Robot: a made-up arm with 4 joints.
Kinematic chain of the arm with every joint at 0, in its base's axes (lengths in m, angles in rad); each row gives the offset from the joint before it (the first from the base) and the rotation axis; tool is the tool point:
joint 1: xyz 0 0 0.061 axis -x
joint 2: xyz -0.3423 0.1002 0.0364 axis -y
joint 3: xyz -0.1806 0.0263 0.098 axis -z
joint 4: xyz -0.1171 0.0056 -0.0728 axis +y
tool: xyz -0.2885 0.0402 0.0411
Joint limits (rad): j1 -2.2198..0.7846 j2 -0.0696..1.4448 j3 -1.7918..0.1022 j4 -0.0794..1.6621
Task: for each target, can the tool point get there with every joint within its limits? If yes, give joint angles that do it. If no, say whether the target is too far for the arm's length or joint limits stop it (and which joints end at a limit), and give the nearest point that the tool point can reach.
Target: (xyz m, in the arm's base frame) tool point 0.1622 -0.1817 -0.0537
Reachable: no: joint limits stop it (at a limit: joint 2, joint 3, joint 4) | nearest point -0.4023 -0.2507 -0.0973 | short by 0.570 m
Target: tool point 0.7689 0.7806 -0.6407
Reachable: no: too far | nearest point -0.4583 0.4286 -0.3243 | short by 1.315 m
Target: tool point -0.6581 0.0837 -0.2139
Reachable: yes | joints -1.2396 0.8109 -1.2076 0.0747
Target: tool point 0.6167 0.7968 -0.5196
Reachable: no: too far | nearest point -0.4583 0.4658 -0.2784 | short by 1.150 m
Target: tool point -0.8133 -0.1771 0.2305
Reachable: yes | joints -0.8057 0.1128 -0.6053 0.7975
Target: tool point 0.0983 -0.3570 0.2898
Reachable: no: joint limits stop it (at a limit: joint 1, joint 2, joint 3, joint 4) | nearest point -0.4023 -0.2649 0.1942 | short by 0.518 m
